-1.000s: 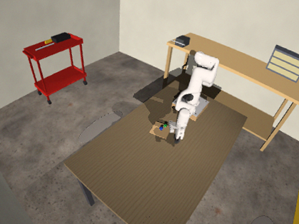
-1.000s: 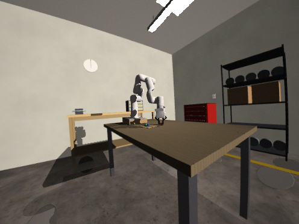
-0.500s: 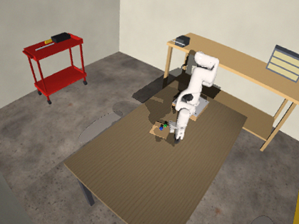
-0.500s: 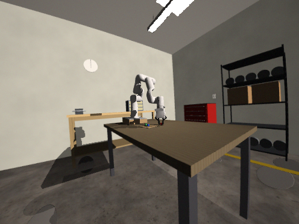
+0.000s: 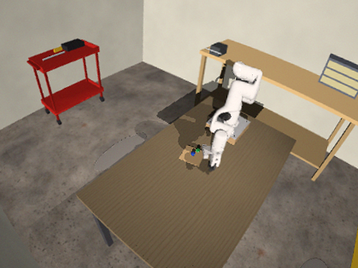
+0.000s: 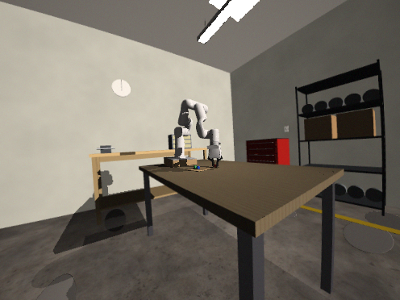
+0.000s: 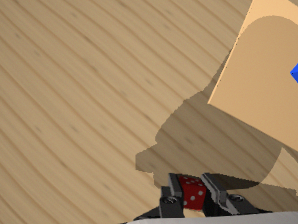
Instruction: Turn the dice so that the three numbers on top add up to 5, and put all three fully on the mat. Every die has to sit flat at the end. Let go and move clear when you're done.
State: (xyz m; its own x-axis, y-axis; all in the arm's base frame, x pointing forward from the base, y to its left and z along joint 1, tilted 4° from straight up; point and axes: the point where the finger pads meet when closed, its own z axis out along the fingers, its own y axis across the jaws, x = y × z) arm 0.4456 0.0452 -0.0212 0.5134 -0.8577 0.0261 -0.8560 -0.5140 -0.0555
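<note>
My hand is 40 mm past the blue die, 150 mm to the left of it and 10 mm above it. From my hand the other things lie so: tan mat (40 mm behind, 150 mm to the right, 20 mm below); then red die (10 mm below); then green die (90 mm behind, 140 mm to the right, 10 mm below).
</note>
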